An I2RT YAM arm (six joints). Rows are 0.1 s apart.
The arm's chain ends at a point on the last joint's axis. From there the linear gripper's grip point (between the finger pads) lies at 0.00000 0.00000 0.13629 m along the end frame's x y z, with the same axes.
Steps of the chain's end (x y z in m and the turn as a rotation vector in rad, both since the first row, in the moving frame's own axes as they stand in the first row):
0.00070, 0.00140, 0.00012, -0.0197, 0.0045, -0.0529
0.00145, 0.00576, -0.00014, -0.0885, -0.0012, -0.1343
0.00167, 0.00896, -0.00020, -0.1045, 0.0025, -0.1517
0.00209, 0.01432, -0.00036, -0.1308, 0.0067, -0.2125
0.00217, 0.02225, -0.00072, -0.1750, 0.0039, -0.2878
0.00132, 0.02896, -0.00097, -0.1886, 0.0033, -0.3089
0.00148, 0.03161, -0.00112, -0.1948, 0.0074, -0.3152
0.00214, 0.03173, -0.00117, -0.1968, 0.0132, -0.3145
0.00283, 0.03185, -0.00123, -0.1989, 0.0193, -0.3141
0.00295, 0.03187, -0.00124, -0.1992, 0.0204, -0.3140
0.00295, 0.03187, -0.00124, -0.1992, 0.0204, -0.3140
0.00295, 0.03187, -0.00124, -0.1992, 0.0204, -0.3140
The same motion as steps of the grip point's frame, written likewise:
0.00138, 0.00407, 0.00009, -0.0197, 0.0045, -0.0529
0.00210, 0.01778, -0.00067, -0.0885, -0.0012, -0.1343
0.00309, 0.02310, -0.00094, -0.1045, 0.0025, -0.1517
0.00488, 0.03187, -0.00152, -0.1308, 0.0067, -0.2125
0.00609, 0.04558, -0.00279, -0.1750, 0.0039, -0.2878
0.00569, 0.05404, -0.00337, -0.1886, 0.0033, -0.3089
0.00660, 0.05740, -0.00368, -0.1948, 0.0074, -0.3152
0.00807, 0.05766, -0.00379, -0.1968, 0.0132, -0.3145
0.00961, 0.05793, -0.00392, -0.1989, 0.0193, -0.3141
0.00988, 0.05796, -0.00394, -0.1992, 0.0204, -0.3140
0.00988, 0.05796, -0.00394, -0.1992, 0.0204, -0.3140
0.00988, 0.05796, -0.00394, -0.1992, 0.0204, -0.3140

